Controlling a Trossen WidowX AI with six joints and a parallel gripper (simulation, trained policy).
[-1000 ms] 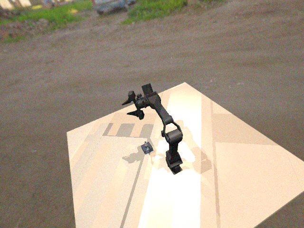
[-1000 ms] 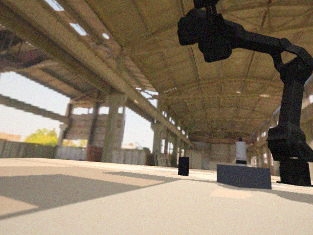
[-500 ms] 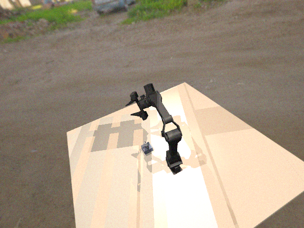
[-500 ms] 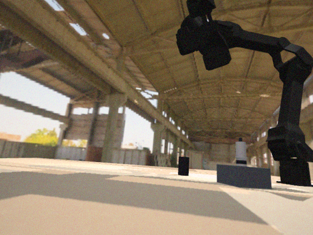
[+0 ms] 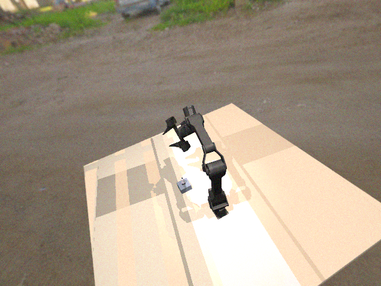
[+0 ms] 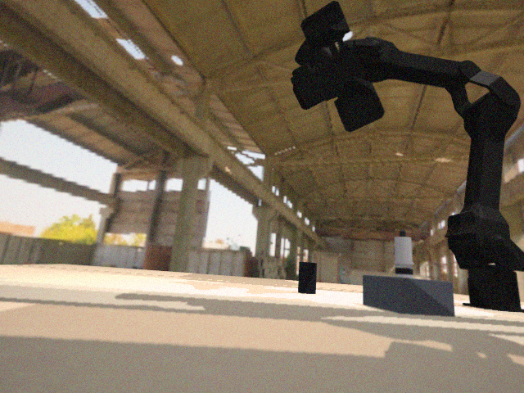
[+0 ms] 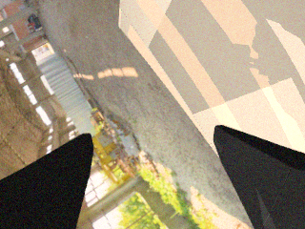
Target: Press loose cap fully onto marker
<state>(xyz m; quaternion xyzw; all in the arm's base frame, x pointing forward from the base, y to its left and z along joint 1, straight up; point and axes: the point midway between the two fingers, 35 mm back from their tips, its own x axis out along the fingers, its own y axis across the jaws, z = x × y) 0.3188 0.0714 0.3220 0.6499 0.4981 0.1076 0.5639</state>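
My gripper tip is 28 cm above the dark cap, 17 cm to the left of it and 4 cm past it. Also, from my gripper tip: grey holder block (29 cm below, 9 cm behind, 1 cm to the right).
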